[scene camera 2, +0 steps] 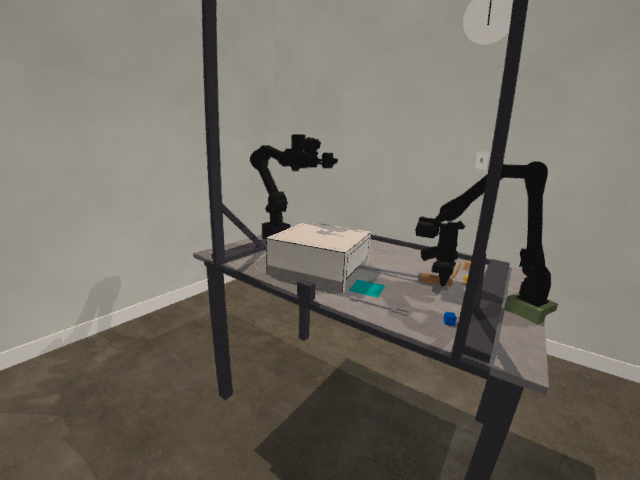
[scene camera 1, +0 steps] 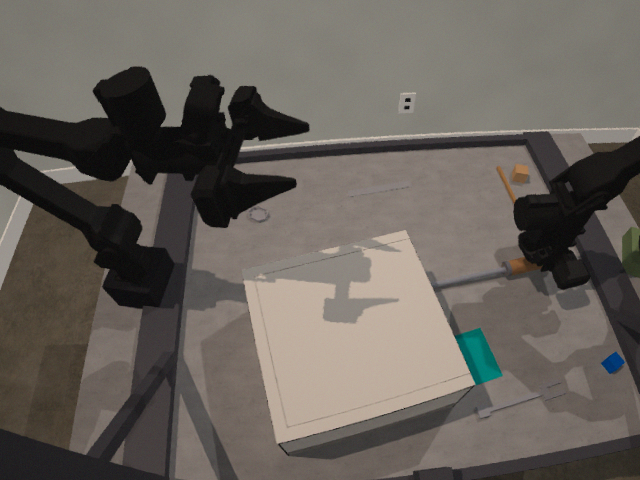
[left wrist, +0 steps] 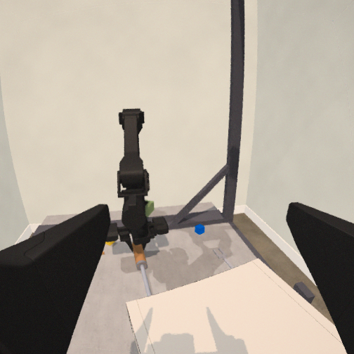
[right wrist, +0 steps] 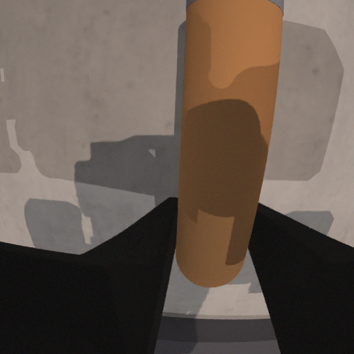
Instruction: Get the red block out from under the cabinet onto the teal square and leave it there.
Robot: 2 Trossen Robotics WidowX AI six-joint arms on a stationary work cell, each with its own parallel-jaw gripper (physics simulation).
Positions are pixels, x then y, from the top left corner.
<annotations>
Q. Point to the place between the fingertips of the right gripper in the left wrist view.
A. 137,249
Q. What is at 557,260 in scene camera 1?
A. The right gripper.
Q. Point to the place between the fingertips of the right gripper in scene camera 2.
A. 443,284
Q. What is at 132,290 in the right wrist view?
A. The right gripper.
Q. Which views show the left gripper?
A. Scene camera 2, scene camera 1 and the left wrist view only.
</annotations>
